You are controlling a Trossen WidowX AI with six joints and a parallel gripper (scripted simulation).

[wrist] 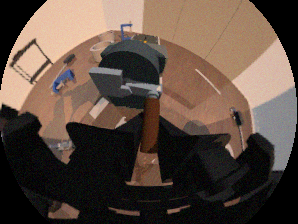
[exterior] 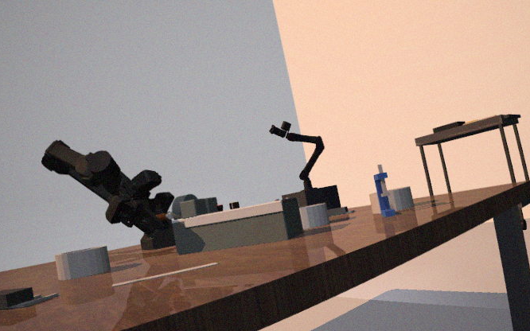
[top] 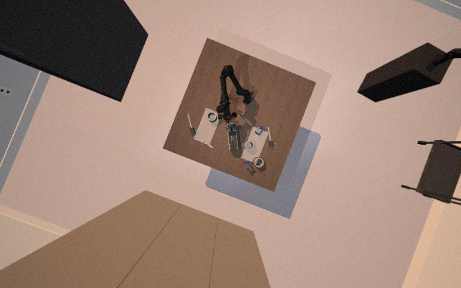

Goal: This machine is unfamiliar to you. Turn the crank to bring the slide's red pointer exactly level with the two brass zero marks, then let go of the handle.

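The red pointer is 90 mm ahead of my gripper tip, 100 mm to the left of it and 20 mm above it. From my gripper tip the other things lie so: crank handle: 10 mm behind, 10 mm to the right, 30 mm above; then thin white rod: 300 mm ahead, 90 mm to the right, 60 mm below.
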